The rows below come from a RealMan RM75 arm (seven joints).
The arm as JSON. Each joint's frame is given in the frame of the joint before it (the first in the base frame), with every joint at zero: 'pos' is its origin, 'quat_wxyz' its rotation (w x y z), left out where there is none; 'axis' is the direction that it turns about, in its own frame. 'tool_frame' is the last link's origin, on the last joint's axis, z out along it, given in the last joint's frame.
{
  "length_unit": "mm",
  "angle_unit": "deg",
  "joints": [
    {
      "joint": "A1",
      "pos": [
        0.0,
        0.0,
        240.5
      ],
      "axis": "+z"
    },
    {
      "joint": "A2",
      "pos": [
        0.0,
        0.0,
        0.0
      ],
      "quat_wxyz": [
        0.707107,
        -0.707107,
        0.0,
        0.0
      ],
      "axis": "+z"
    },
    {
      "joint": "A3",
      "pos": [
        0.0,
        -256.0,
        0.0
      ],
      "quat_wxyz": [
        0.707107,
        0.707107,
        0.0,
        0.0
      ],
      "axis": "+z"
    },
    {
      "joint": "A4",
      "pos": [
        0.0,
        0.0,
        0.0
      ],
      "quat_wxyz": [
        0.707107,
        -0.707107,
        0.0,
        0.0
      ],
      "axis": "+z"
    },
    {
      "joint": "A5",
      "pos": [
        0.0,
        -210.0,
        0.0
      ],
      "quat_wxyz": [
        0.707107,
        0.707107,
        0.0,
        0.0
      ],
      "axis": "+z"
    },
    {
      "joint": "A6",
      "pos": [
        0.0,
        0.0,
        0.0
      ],
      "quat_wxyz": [
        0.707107,
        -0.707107,
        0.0,
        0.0
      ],
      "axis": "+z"
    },
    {
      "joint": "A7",
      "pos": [
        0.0,
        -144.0,
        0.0
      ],
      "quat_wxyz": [
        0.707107,
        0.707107,
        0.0,
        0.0
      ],
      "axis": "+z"
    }
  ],
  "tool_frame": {
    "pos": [
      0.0,
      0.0,
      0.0
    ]
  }
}
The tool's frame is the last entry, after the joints.
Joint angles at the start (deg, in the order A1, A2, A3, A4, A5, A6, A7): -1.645 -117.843 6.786 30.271 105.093 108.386 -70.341
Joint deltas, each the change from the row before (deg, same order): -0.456 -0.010 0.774 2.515 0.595 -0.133 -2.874; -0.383 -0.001 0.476 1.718 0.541 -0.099 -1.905; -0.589 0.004 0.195 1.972 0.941 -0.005 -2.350; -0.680 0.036 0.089 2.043 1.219 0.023 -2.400; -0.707 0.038 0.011 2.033 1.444 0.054 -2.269; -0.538 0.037 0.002 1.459 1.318 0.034 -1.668; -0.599 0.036 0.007 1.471 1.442 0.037 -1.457; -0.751 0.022 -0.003 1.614 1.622 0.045 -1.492; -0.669 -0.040 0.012 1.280 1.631 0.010 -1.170; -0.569 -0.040 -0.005 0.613 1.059 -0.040 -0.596; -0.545 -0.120 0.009 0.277 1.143 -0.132 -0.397; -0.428 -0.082 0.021 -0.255 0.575 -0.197 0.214; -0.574 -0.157 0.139 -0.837 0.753 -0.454 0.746; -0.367 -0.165 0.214 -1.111 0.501 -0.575 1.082; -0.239 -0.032 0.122 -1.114 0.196 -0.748 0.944; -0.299 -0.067 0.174 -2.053 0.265 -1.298 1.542
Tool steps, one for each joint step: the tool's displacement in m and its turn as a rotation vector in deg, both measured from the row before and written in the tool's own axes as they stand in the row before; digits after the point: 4 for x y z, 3 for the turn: 0.0049 -0.0024 0.0022 -0.644 -1.904 -0.704; 0.0035 -0.0016 0.0018 -0.425 -1.376 -0.408; 0.0044 -0.0019 0.0023 -0.457 -1.584 -0.615; 0.0046 -0.0019 0.0023 -0.403 -1.790 -0.602; 0.0044 -0.0018 0.0021 -0.305 -1.935 -0.525; 0.0028 -0.0012 0.0015 -0.173 -1.647 -0.480; 0.0028 -0.0012 0.0017 -0.149 -1.755 -0.265; 0.0034 -0.0013 0.0022 -0.143 -1.924 -0.159; 0.0020 -0.0009 0.0023 -0.117 -1.820 -0.221; 0.0013 -0.0006 0.0025 -0.185 -1.078 -0.094; -0.0002 -0.0003 0.0032 -0.256 -1.046 -0.273; -0.0005 -0.0002 0.0033 -0.319 -0.400 0.033; -0.0021 0.0000 0.0057 -0.579 -0.458 0.086; -0.0032 0.0001 0.0052 -0.492 -0.240 0.153; -0.0025 -0.0007 0.0037 -0.081 0.030 0.110; -0.0051 -0.0009 0.0060 -0.094 0.134 -0.072
